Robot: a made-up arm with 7 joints. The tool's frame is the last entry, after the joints.
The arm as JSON. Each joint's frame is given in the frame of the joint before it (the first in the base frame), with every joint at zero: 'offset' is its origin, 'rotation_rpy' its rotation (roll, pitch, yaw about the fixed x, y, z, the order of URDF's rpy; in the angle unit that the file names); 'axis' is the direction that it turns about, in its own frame. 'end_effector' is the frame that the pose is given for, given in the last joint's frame.
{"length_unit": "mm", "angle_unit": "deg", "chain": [
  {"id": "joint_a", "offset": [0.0, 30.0, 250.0], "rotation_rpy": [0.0, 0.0, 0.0], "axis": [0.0, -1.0, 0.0]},
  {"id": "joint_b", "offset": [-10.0, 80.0, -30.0], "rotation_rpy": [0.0, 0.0, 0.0], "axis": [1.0, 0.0, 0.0]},
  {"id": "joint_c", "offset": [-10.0, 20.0, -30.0], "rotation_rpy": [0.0, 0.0, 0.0], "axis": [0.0, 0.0, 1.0]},
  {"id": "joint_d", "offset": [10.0, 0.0, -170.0], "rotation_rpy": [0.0, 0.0, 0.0], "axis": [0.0, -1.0, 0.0]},
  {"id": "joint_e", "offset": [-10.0, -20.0, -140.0], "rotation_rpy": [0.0, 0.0, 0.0], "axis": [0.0, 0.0, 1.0]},
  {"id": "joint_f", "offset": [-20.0, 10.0, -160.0], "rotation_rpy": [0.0, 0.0, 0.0], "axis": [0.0, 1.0, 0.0]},
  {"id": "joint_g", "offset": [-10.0, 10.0, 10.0], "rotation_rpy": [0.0, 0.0, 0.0], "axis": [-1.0, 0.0, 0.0]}
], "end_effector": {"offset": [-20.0, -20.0, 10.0], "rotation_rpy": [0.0, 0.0, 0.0]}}
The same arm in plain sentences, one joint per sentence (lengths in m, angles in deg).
The arm has seven revolute joints in a row. What follows holds with every joint at zero, and every direction is one of the base frame's. The first joint lies 0.03 m along +y and 0.25 m along +z from the base frame's origin and rotates about -y. The second joint lies 0.01 m along -x and 0.08 m along +y and 0.03 m along -z from the first joint and rotates about +x. The third joint lies 0.01 m along -x and 0.02 m along +y and 0.03 m along -z from the second joint and rotates about +z. The fourth joint lies 0.01 m along +x and 0.17 m along -z from the third joint and rotates about -y. The fifth joint lies 0.01 m along -x and 0.02 m along -y and 0.14 m along -z from the fourth joint and rotates about +z. The sixth joint lies 0.02 m along -x and 0.01 m along +y and 0.16 m along -z from the fifth joint and rotates about +y. The seventh joint lies 0.01 m along -x and 0.01 m along +y and 0.01 m along +z from the sixth joint and rotates about -x. The tool frame, which is the frame that the pose is given for, lies 0.02 m along -x and 0.02 m along -y and 0.01 m along +z from the seventh joint; its axes are parallel to the base frame's.
